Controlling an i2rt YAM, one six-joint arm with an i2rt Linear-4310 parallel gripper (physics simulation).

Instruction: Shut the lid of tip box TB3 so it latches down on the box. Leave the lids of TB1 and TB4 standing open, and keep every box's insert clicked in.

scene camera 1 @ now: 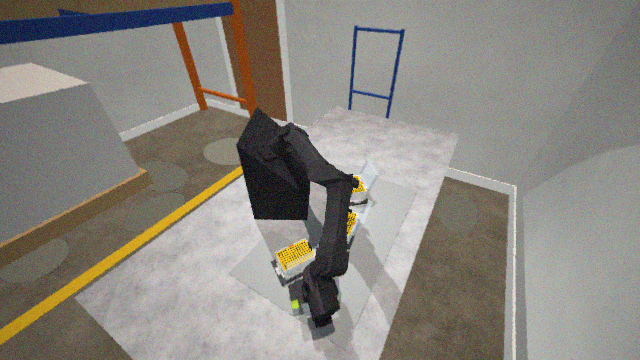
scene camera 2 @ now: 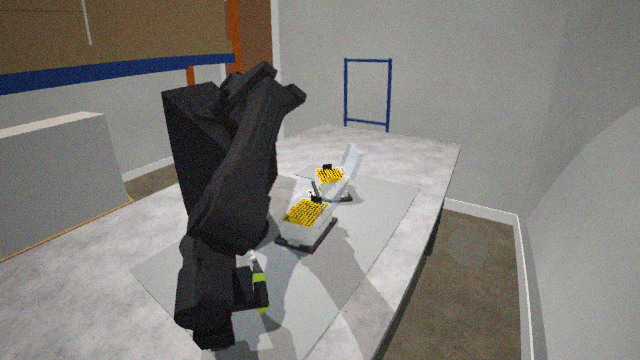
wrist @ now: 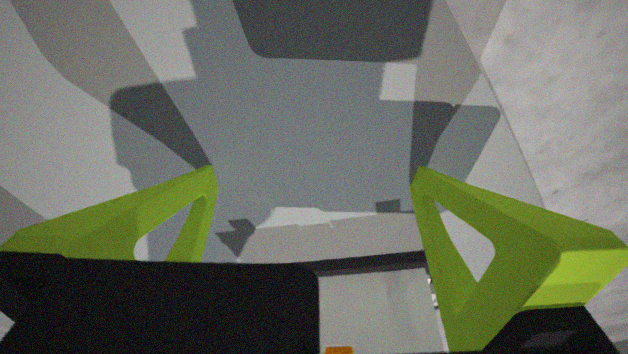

Scene:
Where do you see a grey mat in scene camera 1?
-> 390, 202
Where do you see a grey mat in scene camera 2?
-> At 306, 292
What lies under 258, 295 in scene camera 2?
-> My gripper.

